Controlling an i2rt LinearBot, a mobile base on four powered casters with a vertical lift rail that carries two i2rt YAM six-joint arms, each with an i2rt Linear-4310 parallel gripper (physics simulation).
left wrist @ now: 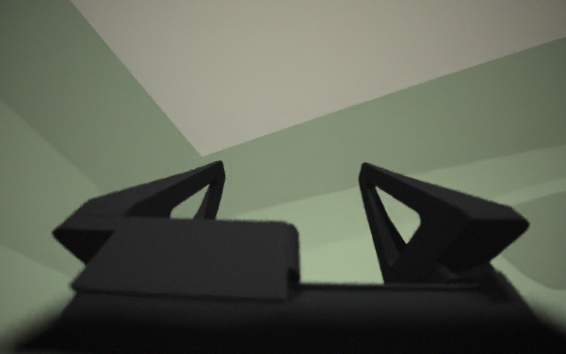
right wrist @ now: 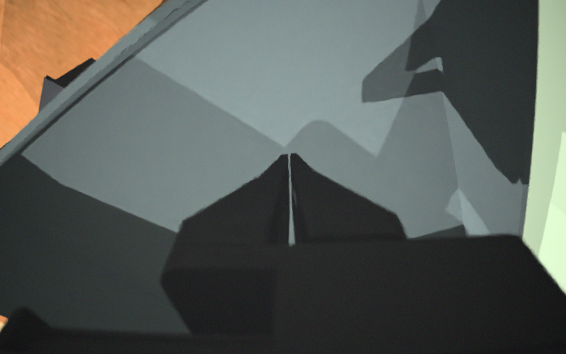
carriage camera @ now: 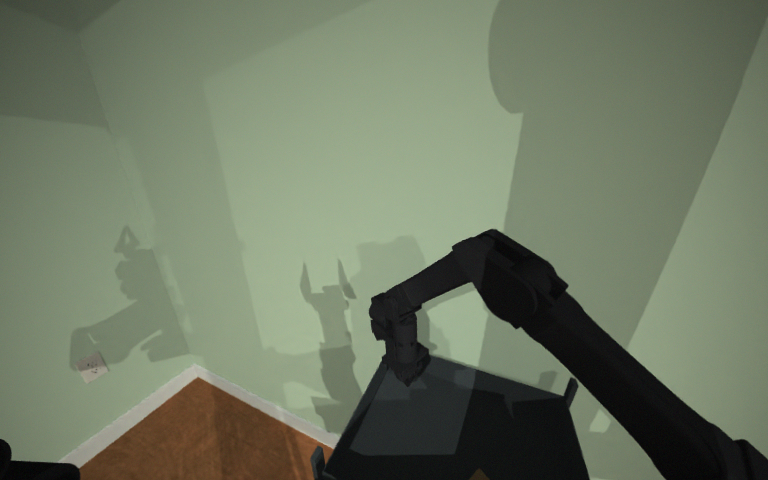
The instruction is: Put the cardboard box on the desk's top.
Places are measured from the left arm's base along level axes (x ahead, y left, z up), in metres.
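Pixels of known places: left gripper, between the fingertips: (left wrist: pixel 291 169); right gripper, between the fingertips: (right wrist: pixel 289 165) (carriage camera: pixel 406 384).
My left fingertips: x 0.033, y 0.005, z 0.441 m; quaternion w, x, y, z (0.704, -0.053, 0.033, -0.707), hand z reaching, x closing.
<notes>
Ahead of a thing's pixels: the offset from my left fingertips to its top centre. "spot": to the spot under its first point. Level surfaces: height alone.
A large dark grey-blue piece @[spot: dx +0.239, dy -0.425, dz -0.614 m] (carriage camera: pixel 413 424) (right wrist: pixel 215 125) with thin raised edges fills the lower middle of the carriage view and much of the right wrist view. I cannot tell whether it is the desk or the box; no brown cardboard box can be made out. My right gripper (carriage camera: pixel 407 382) (right wrist: pixel 289 165) points down over its far left part, shut with its fingertips together and nothing between them. Contact with the surface cannot be told. My left gripper (left wrist: pixel 291 169) is open and empty, facing the upper walls and ceiling.
Small upright tabs (carriage camera: pixel 571 391) (carriage camera: pixel 318 461) stand at the piece's sides. Pale green walls (carriage camera: pixel 362 169) meet in a corner behind, with a white baseboard (carriage camera: pixel 127 420) along the orange-brown floor @[dz -1.276 m] (carriage camera: pixel 198 435). A wall outlet @[dx +0.615, dy +0.895, dz -0.819 m] (carriage camera: pixel 91 367) is at left. The ceiling (left wrist: pixel 300 60) shows in the left wrist view.
</notes>
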